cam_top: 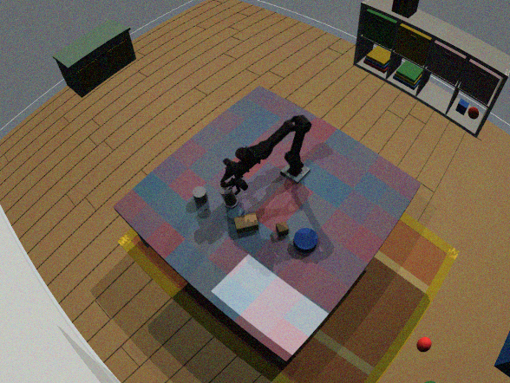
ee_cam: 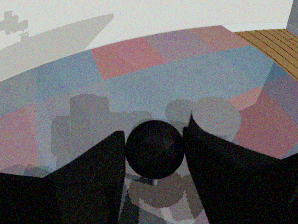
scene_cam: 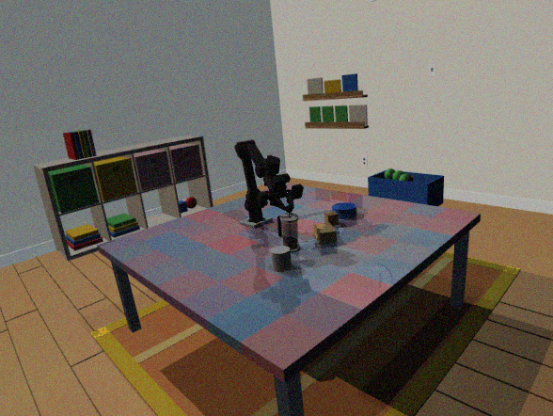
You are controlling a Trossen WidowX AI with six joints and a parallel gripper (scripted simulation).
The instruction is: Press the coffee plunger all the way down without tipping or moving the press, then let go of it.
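Right now my gripper tip is 3 cm past the coffee press, 1 cm to the right of it and 9 cm above it.
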